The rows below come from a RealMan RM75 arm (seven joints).
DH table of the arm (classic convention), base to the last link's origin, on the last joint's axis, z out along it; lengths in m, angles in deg. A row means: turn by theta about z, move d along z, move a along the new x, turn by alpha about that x. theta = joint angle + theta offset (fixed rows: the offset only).
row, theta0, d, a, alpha
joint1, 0, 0.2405, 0, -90
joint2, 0, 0, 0, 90
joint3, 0, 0.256, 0, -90
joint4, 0, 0, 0, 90
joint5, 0, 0.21, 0, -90
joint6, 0, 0, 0, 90
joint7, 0, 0.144, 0, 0
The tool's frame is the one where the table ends.
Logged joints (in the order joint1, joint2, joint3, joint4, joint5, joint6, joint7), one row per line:
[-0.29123, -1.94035, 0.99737, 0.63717, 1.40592, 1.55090, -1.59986]
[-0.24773, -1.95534, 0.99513, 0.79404, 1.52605, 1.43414, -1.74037]
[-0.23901, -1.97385, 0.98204, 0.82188, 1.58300, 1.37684, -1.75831]
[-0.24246, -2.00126, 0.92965, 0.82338, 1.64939, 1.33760, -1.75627]
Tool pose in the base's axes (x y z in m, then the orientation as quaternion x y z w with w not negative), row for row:
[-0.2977, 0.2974, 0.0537, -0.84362, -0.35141, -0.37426, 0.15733]
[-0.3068, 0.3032, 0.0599, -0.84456, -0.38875, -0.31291, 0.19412]
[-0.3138, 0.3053, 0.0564, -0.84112, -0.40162, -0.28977, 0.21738]
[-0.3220, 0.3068, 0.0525, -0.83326, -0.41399, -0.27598, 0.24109]
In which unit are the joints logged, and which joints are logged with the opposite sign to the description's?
The joints are logged in radians. Opposite sign: none.
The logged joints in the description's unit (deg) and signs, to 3 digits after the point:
[-16.686, -111.174, 57.145, 36.507, 80.553, 88.860, -91.665]
[-14.194, -112.033, 57.017, 45.495, 87.436, 82.170, -99.716]
[-13.694, -113.093, 56.267, 47.090, 90.699, 78.887, -100.744]
[-13.892, -114.664, 53.265, 47.176, 94.503, 76.639, -100.627]

